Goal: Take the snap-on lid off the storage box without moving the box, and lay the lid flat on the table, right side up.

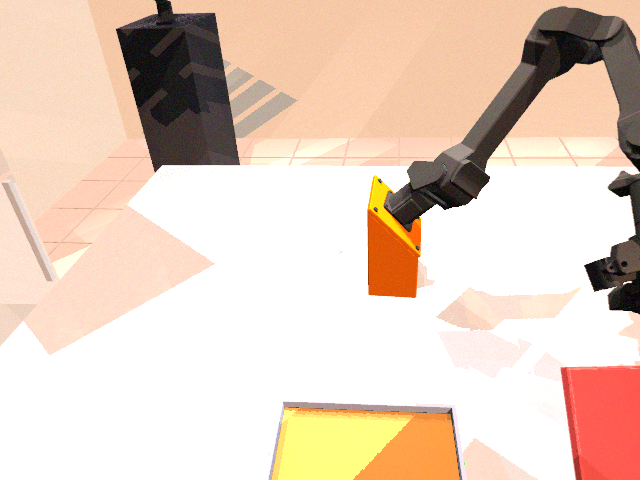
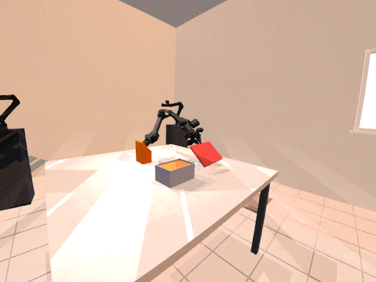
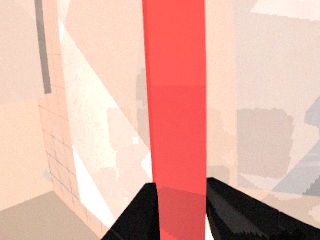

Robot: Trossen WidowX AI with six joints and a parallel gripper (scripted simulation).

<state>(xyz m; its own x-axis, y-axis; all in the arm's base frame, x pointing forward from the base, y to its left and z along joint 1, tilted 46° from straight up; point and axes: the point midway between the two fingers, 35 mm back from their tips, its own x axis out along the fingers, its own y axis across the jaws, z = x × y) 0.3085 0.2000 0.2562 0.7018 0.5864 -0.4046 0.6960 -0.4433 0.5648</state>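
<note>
Right now my gripper tip is 6 cm short of the lid, 5 cm above it and 1 cm to the right of it. Also, from my gripper tip: grey storage box 31 cm to the right, 12 cm below, 11 cm ahead.
</note>
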